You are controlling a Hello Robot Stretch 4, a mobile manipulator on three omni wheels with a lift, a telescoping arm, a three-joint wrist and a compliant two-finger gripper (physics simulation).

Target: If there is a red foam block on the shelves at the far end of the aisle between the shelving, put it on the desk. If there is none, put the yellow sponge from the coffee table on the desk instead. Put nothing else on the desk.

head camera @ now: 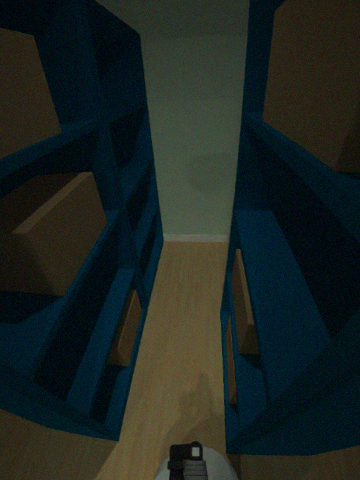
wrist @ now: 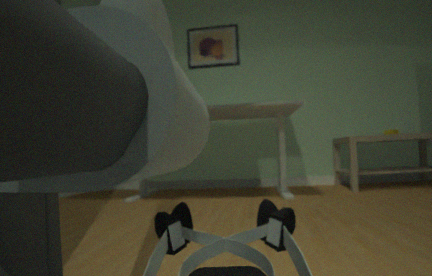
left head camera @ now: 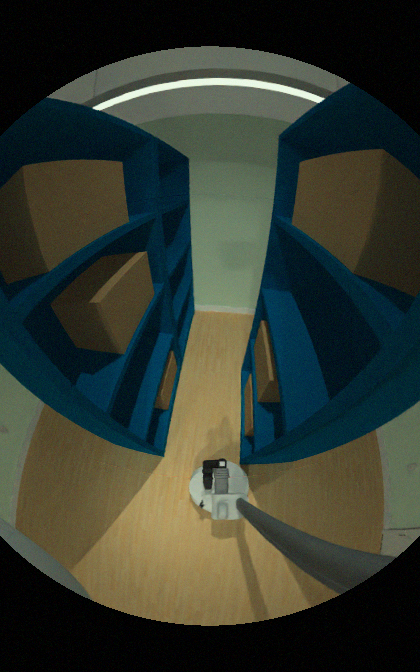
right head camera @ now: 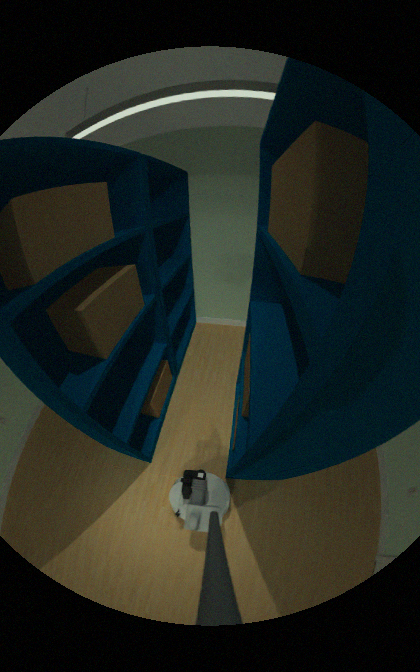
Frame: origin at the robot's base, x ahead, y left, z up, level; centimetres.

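Seen in the pictures: gripper, fingertip midpoint: (wrist: 224,217) (left head camera: 208,508).
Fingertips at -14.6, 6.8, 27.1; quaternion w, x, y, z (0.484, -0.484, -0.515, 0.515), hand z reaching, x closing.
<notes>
Pixels of each thing's middle, then the offset from my fingertips to it, as dx, dy, dz. "spot": a spot on its surface instead. Level surfaces: height alone.
- left unit, surface spot: (head camera: 107,150) spot: +125.6, +32.1, +100.8
- right unit, surface spot: (head camera: 295,280) spot: +72.0, -42.0, +69.2
- desk, surface height: dz +39.7
- large box, body centre: (left head camera: 360,212) +73.6, -42.4, +128.5
- wooden aisle floor, surface height: dz -29.8
Blue shelving stands on both sides of a narrow aisle: the left unit (head camera: 107,150) (left head camera: 159,240) (right head camera: 150,250) and the right unit (head camera: 295,280) (left head camera: 300,340) (right head camera: 272,340). No red block shows in these views; the insides of the far compartments are dark or hidden. In the wrist view the desk (wrist: 255,109) stands by the wall, partly hidden by the robot's own body. The yellow sponge (wrist: 391,132) lies on the coffee table (wrist: 354,162) at the right. My gripper (wrist: 224,217) is open, with its fingertips apart and the floor showing between them, far from desk and table.
Brown boxes (head camera: 75,235) (left head camera: 125,305) (right head camera: 110,310) stand in the left shelving, and another large box (head camera: 312,90) (left head camera: 335,205) (right head camera: 295,210) in the right. The wooden aisle floor (head camera: 185,310) (left head camera: 215,370) (right head camera: 212,370) runs between them to a green wall (head camera: 195,150). The robot's base is at the aisle mouth.
</notes>
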